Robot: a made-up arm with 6 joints. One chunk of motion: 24 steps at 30 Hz.
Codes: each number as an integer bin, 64 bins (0 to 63) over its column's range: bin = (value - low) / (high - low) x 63, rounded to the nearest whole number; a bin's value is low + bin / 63 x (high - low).
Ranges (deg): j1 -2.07..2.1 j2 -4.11..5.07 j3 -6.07..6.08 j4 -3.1..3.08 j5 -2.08..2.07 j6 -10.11..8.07
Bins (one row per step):
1: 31 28 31 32 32 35
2: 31 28 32 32 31 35
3: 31 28 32 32 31 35
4: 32 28 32 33 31 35
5: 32 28 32 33 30 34
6: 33 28 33 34 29 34
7: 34 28 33 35 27 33
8: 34 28 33 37 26 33
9: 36 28 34 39 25 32
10: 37 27 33 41 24 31
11: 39 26 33 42 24 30
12: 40 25 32 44 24 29
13: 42 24 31 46 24 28
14: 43 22 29 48 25 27
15: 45 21 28 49 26 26
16: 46 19 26 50 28 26
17: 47 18 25 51 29 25
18: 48 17 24 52 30 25
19: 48 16 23 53 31 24
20: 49 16 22 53 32 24
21: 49 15 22 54 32 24
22: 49 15 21 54 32 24
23: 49 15 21 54 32 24
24: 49 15 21 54 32 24
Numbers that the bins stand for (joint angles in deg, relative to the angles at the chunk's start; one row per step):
1: -0.02 -0.03 -0.09 0.04 0.03 -0.01
2: -0.02 -0.03 0.10 0.04 -0.04 -0.01
3: -0.02 -0.03 0.10 0.04 -0.04 -0.01
4: 0.05 -0.03 0.10 0.14 -0.04 -0.01
5: 0.05 -0.03 0.10 0.14 -0.10 -0.30
6: 0.11 -0.03 0.29 0.24 -0.17 -0.30
7: 0.18 -0.03 0.29 0.33 -0.30 -0.59
8: 0.18 -0.03 0.29 0.53 -0.37 -0.59
9: 0.31 -0.03 0.49 0.73 -0.43 -0.88
10: 0.38 -0.18 0.29 0.92 -0.50 -1.16
11: 0.51 -0.32 0.29 1.02 -0.50 -1.45
12: 0.58 -0.47 0.10 1.22 -0.50 -1.74
13: 0.71 -0.61 -0.09 1.41 -0.50 -2.03
14: 0.78 -0.90 -0.48 1.61 -0.43 -2.32
15: 0.91 -1.05 -0.67 1.71 -0.37 -2.61
16: 0.97 -1.34 -1.06 1.80 -0.24 -2.61
17: 1.04 -1.49 -1.25 1.90 -0.17 -2.90
18: 1.11 -1.63 -1.44 2.00 -0.10 -2.90
19: 1.11 -1.78 -1.63 2.10 -0.04 -3.18
20: 1.17 -1.78 -1.83 2.10 0.03 -3.18
21: 1.17 -1.92 -1.83 2.20 0.03 -3.18
22: 1.17 -1.92 -2.02 2.20 0.03 -3.18
23: 1.17 -1.92 -2.02 2.20 0.03 -3.18
24: 1.17 -1.92 -2.02 2.20 0.03 -3.18

